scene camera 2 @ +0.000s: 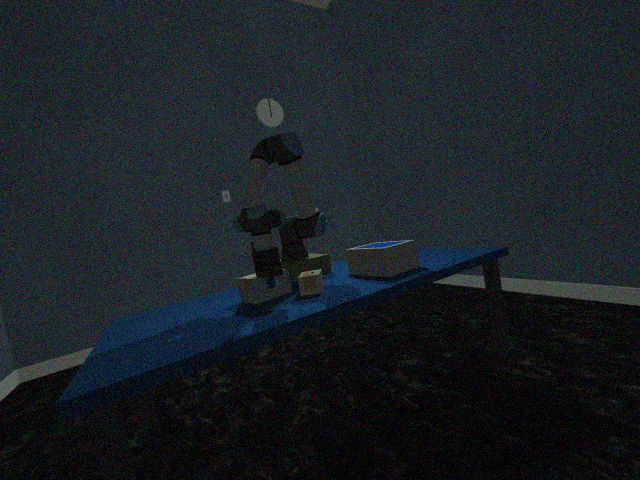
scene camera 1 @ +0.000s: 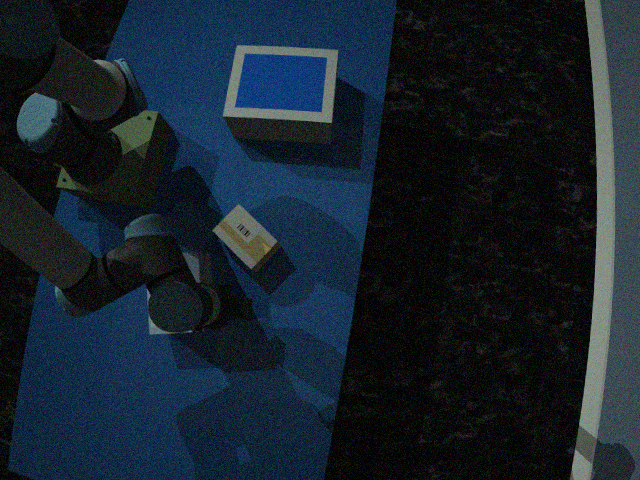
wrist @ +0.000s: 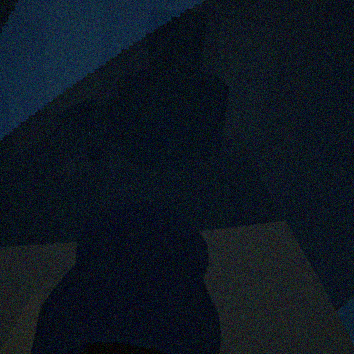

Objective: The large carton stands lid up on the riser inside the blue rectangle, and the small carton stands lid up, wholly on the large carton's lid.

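Note:
The large carton [scene camera 1: 192, 266] [scene camera 2: 250, 291] [wrist: 265, 280] rests on the table, partly hidden by my wrist; its lid is hard to make out. My suction gripper [scene camera 1: 250, 310] [scene camera 2: 270, 284] [wrist: 140, 230] points down at the carton's near side, its cup overlapping that side in scene camera 2. The cup holds nothing that I can see; contact is too dark to confirm. The small carton [scene camera 1: 245, 237] [scene camera 2: 310, 284] stands on the table beside the large one, barcode and tape on top. The riser [scene camera 1: 281, 117] [scene camera 2: 385, 263] carries the blue rectangle [scene camera 1: 281, 82] [scene camera 2: 382, 244] on its top.
An olive-green block [scene camera 1: 136, 129] [scene camera 2: 320, 263] is at my arm's base. The small carton stands between the large carton and the riser. The blue table's long edge [scene camera 1: 356, 289] runs to the right of both cartons in scene camera 1.

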